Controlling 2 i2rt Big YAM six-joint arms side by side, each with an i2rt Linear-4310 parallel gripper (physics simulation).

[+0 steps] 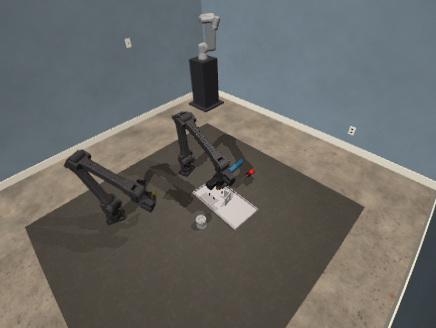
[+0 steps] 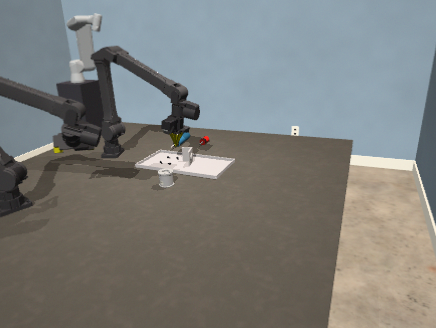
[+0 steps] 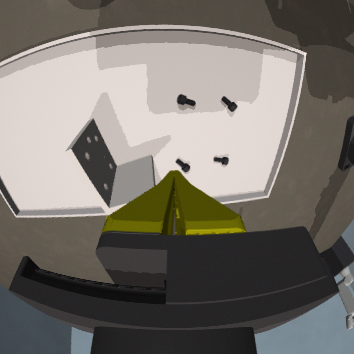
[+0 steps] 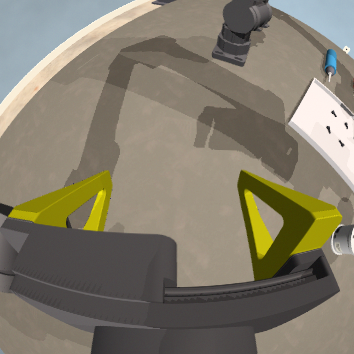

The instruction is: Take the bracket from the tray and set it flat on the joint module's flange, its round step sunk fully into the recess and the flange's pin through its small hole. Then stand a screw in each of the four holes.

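Seen in the pictures: left gripper, between the fingertips: [image 1: 219, 189] [image 2: 176, 146] [image 3: 173, 177]; right gripper, between the fingertips: [image 1: 148, 193] [image 2: 75, 149] [image 4: 174, 177]; left arm's base, origin of its link: [image 1: 186, 170] [image 2: 113, 154] [image 3: 352, 139] [image 4: 231, 50]; right arm's base, origin of its link: [image 1: 116, 217] [image 2: 12, 207].
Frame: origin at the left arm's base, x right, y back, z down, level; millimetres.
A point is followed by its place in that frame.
Note:
The grey L-shaped bracket [image 1: 227, 196] {x 147, y -435, z -70 mm} [image 2: 187, 156] {x 111, y -414, z -28 mm} [image 3: 94, 157] {x 151, y -430, z -46 mm} stands on edge in the white tray [image 1: 240, 214] {x 196, y -554, z -4 mm} [image 2: 210, 167] {x 193, y -533, z -4 mm} [image 3: 35, 110] {x 219, y -487, z -4 mm} [image 4: 312, 102] {x 76, y -241, z -4 mm}, its holed plate upright. Several black screws, including one screw [image 3: 186, 100] [image 4: 334, 113] and another screw [image 3: 221, 160] {x 73, y -312, z -11 mm}, lie in the tray beside it. The joint module [image 1: 201, 222] {x 395, y -383, z -60 mm} [image 2: 166, 178] {x 404, y -375, z -40 mm} [image 4: 346, 240] {x 386, y -340, z -47 mm}, a short pale cylinder, stands on the mat near the tray; its recess and pin are too small to tell. My left gripper [image 2: 175, 145] {x 131, y -366, z -88 mm} [image 3: 173, 177] {x 131, y -366, z -88 mm} is shut and empty above the tray, beside the bracket. My right gripper [image 4: 174, 177] {x 429, y -26, z -174 mm} is open and empty, away from the tray.
A blue-handled tool [image 1: 236, 165] {x -190, y -342, z -35 mm} [image 2: 184, 138] {x -183, y -349, z -27 mm} [image 4: 330, 60] {x -154, y -313, z -39 mm} and a red-handled tool [image 1: 250, 173] {x -162, y -472, z -29 mm} [image 2: 204, 140] {x -148, y -466, z -26 mm} lie on the dark mat [image 1: 165, 280] {x 769, y -378, z 0 mm} [image 2: 200, 250] {x 842, y -571, z 0 mm}, beyond the tray. A pale robot arm [image 1: 211, 37] [image 2: 85, 47] on a black pedestal [image 1: 204, 82] stands at the back.

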